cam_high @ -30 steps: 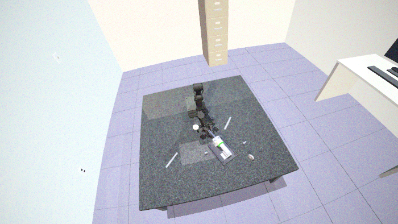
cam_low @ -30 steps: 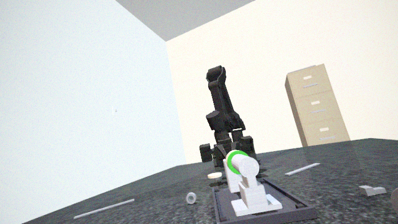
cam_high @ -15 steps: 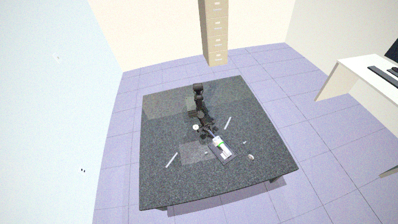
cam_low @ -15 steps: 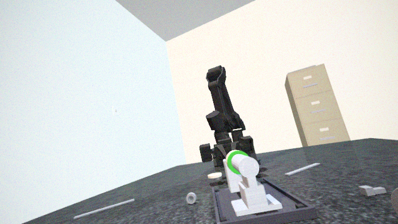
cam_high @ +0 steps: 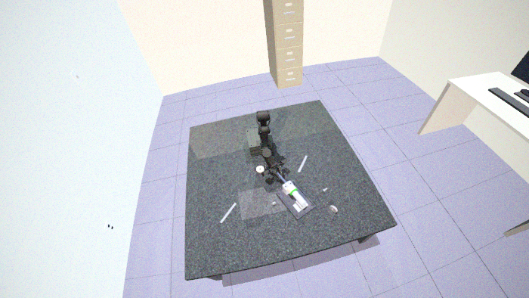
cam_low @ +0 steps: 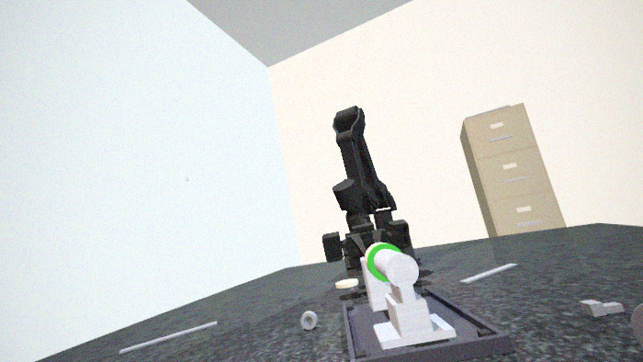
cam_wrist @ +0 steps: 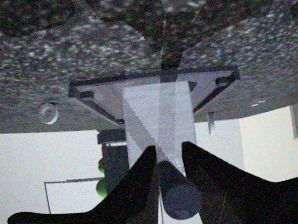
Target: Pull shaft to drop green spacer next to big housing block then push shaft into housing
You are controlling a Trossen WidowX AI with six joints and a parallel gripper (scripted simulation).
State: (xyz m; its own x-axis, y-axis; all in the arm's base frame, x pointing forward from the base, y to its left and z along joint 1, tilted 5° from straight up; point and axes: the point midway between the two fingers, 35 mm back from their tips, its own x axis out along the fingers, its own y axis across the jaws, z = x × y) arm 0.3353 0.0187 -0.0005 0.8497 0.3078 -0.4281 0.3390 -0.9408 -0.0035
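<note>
My gripper tip is now 5 cm short of the grey shaft, 2 cm to the right of it and 2 cm below it. From my gripper tip the other things lie so: bolt: 26 cm to the left, 14 cm ahead, 6 cm below; then green spacer: 13 cm ahead, 5 cm to the left, 2 cm above.
</note>
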